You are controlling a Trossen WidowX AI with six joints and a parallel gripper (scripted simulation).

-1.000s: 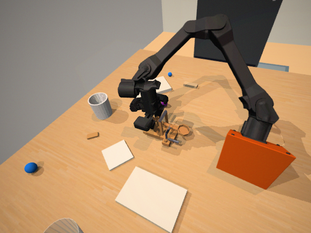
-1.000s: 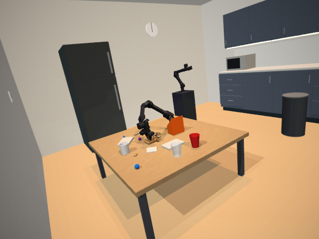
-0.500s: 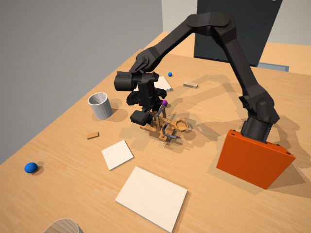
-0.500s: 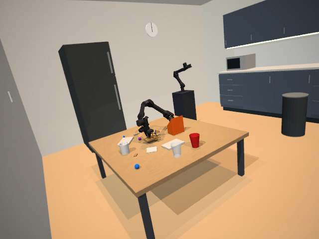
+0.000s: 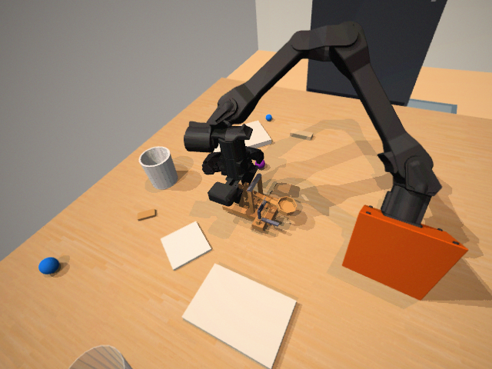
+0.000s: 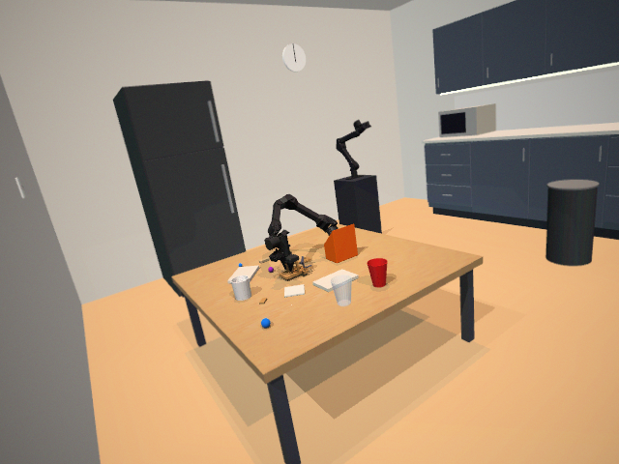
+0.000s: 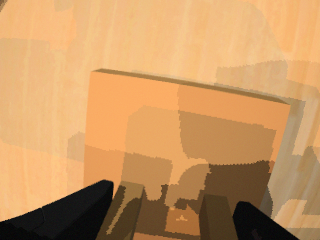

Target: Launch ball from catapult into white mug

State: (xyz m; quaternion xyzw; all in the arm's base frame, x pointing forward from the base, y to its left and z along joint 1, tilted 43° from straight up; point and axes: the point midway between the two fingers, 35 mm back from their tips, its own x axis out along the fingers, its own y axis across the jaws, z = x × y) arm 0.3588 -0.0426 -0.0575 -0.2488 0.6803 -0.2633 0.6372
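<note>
The purple ball is 16 cm to the right of my gripper tip, 3 cm below it and 3 cm ahead of it. Also, from my gripper tip: wooden catapult (7 cm behind, 2 cm to the left, 2 cm above); white mug (28 cm ahead, 1 cm below); clear cup (46 cm to the left, 1 cm below, 1 cm behind).
</note>
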